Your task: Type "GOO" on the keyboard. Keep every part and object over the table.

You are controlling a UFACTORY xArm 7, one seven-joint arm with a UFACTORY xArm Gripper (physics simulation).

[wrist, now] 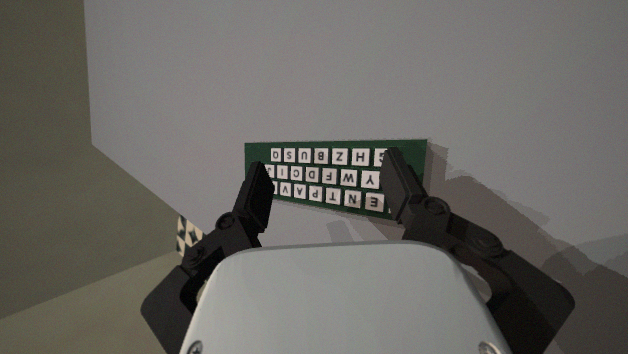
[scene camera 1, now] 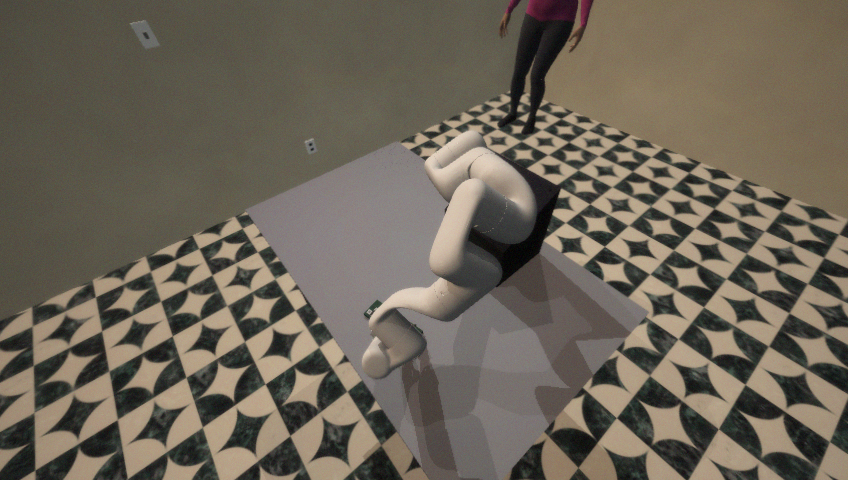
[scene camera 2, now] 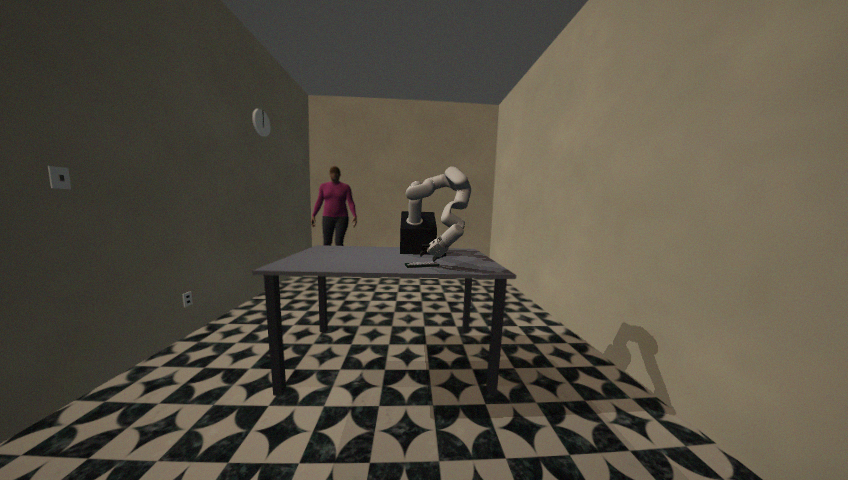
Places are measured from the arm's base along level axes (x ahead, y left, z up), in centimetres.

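Pixels of known places: gripper, between the fingertips: (wrist: 323, 168) (scene camera 2: 426, 257); arm's base, origin of its link: (scene camera 2: 414, 221).
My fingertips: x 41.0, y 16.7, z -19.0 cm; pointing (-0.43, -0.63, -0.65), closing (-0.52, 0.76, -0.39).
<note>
Ahead of a thing's pixels: the offset from my fingertips to its top centre. Level surfaces: height alone.
A green keyboard @(dx +2.2, dy -2.4, dz -3.1 cm) (scene camera 1: 373, 309) (scene camera 2: 421, 264) (wrist: 324, 165) with white letter keys lies flat on the table @(dz -4.9 cm) (scene camera 1: 333, 237) (scene camera 2: 345, 259) (wrist: 200, 75); its letters appear upside down in the wrist view. My gripper (scene camera 2: 429, 255) (wrist: 323, 168) is open and empty, its fingers apart above the keyboard. In the wrist view the right finger overlaps the right part of the G key @(dx -2.6, dy +3.0, dz -3.1 cm) (wrist: 379, 157) and hides the O key except perhaps a sliver beside E. The left finger covers the left-end keys. The height of the fingertips above the keys is hard to tell. In scene camera 1 the arm hides most of the keyboard and the gripper.
The arm's black base block (scene camera 1: 526, 237) (scene camera 2: 410, 237) stands at the table's far side. A person in a pink top (scene camera 1: 550, 11) (scene camera 2: 335, 199) stands on the floor beyond the table. The keyboard lies near the table edge closest to scene camera 2. Arm shadows fall right of the keyboard in the wrist view.
</note>
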